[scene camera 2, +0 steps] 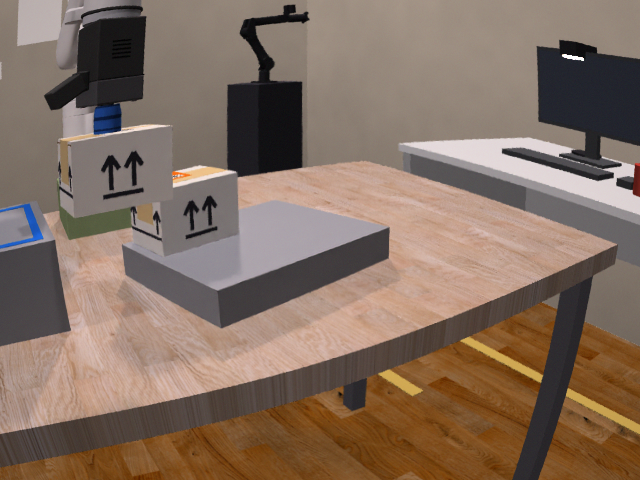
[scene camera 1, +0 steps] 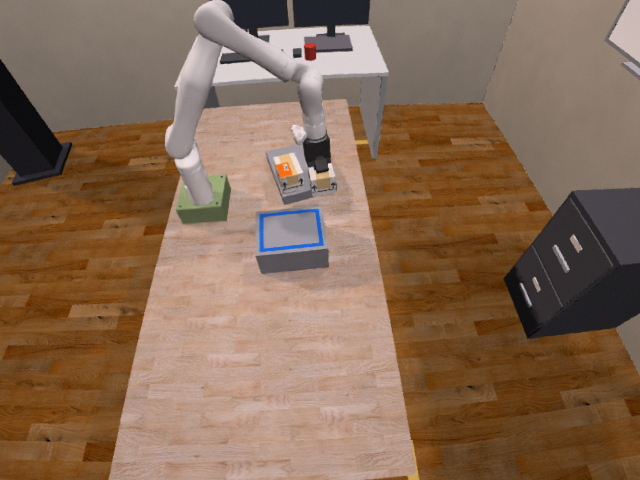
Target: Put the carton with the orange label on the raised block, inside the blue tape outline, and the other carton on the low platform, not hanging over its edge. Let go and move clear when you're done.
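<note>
The carton with the orange label stands upright on the low grey platform, near one end of it. My suction gripper points down and is shut on the top of the other carton. That carton is level and held in the air, close beside the labelled carton; in scene camera 2 it hides part of it. Its exact place over the platform's edge is hard to tell. The raised block bears the blue tape outline, with no carton inside it.
The green arm base stands on the wooden table at the left in scene camera 1. A white desk with monitors, keyboards and a red cup stands behind the table. A dark cabinet stands on the floor at the right.
</note>
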